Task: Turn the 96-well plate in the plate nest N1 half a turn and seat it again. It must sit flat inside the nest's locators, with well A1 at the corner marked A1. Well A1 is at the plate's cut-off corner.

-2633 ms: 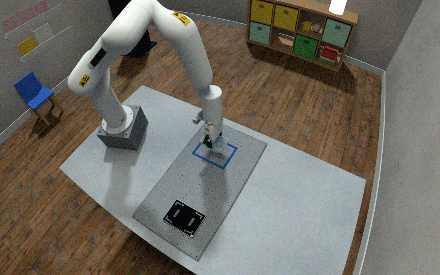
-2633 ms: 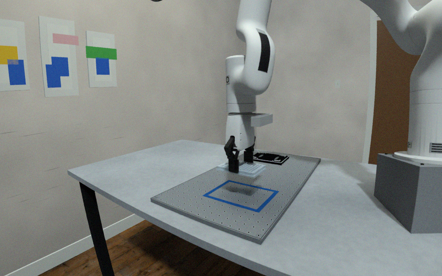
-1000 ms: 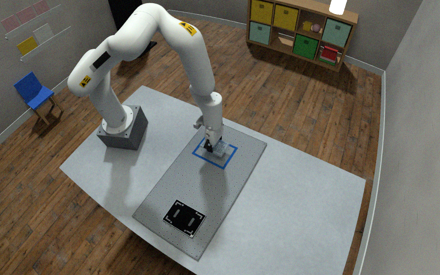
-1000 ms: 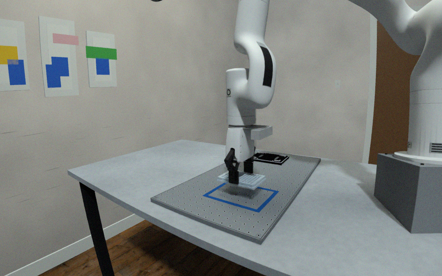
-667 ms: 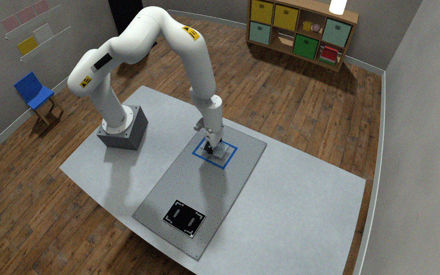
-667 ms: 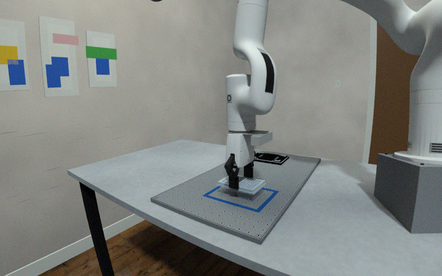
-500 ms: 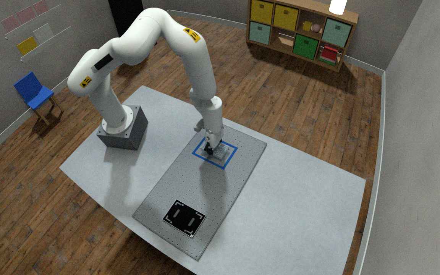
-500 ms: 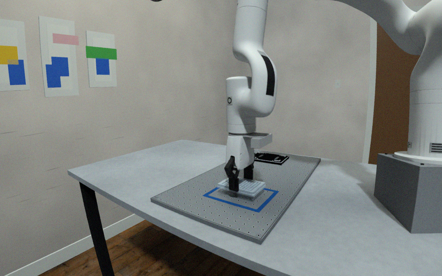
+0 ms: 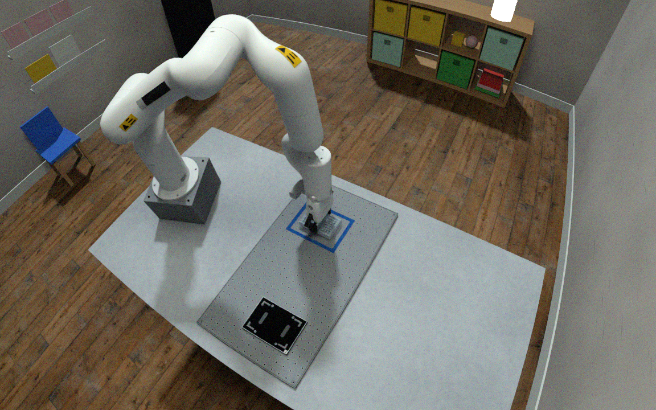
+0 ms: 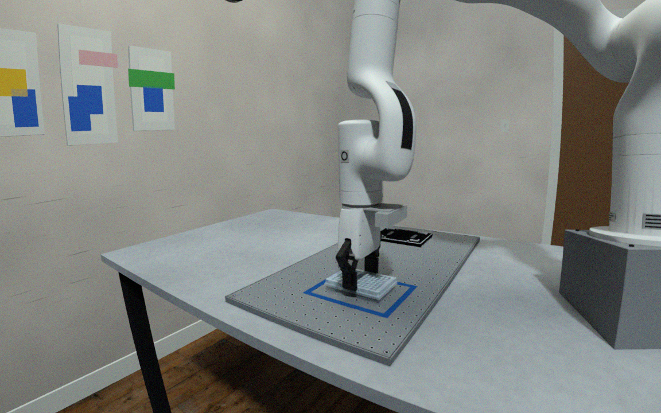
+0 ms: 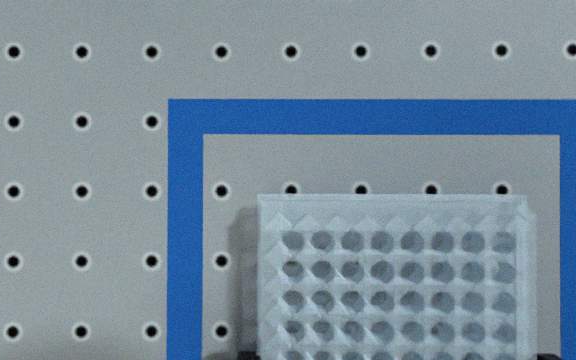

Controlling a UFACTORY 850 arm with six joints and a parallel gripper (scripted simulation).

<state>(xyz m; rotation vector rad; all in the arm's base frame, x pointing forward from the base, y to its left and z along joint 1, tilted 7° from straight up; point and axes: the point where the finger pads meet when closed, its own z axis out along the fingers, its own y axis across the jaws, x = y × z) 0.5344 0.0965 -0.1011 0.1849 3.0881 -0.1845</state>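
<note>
The 96-well plate lies 10 mm below my hand. Round my hand: black plate nest N1: 20 mm ahead, 390 mm to the right, 20 mm below.
</note>
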